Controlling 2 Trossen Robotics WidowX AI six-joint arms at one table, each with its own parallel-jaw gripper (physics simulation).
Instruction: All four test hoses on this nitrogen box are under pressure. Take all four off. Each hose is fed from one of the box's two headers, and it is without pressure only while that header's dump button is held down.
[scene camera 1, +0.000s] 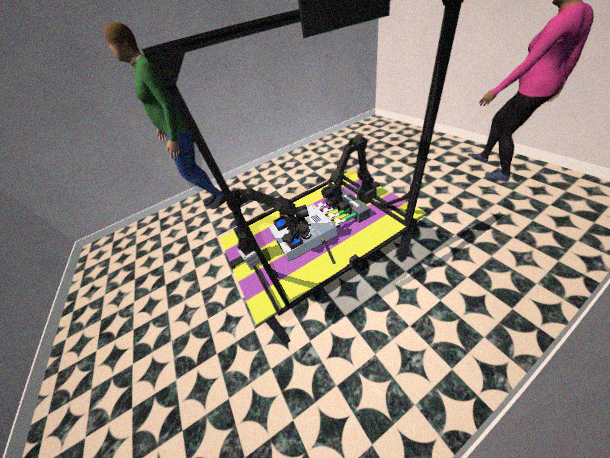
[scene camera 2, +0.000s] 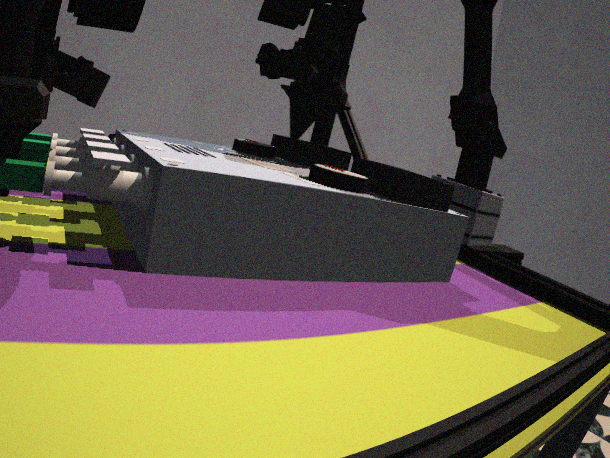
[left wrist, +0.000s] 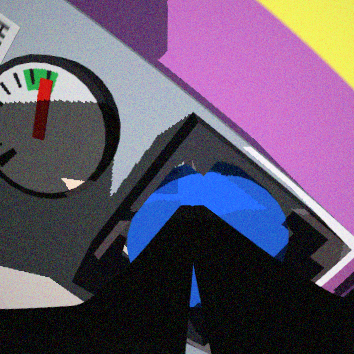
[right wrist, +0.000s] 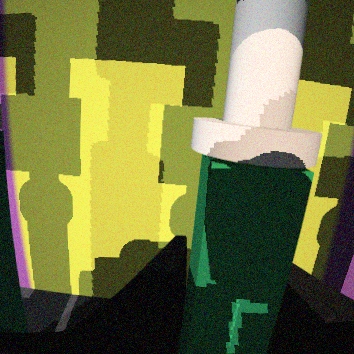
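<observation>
The grey nitrogen box lies on the striped mat. My left gripper is shut and empty, its tips over a blue dump button in a dark square surround. They seem to touch it; how far it is pressed is hidden. The gauge beside it has its red needle in the green band. Green hoses with white collars stand at the box's fittings. My right gripper is shut on one green hose, below its white collar.
Another blue button is on the box's far side. A grey block stands beyond the hose ends. A thin dark stick shows beside the box. Black frame posts rise around the table. Two people stand behind.
</observation>
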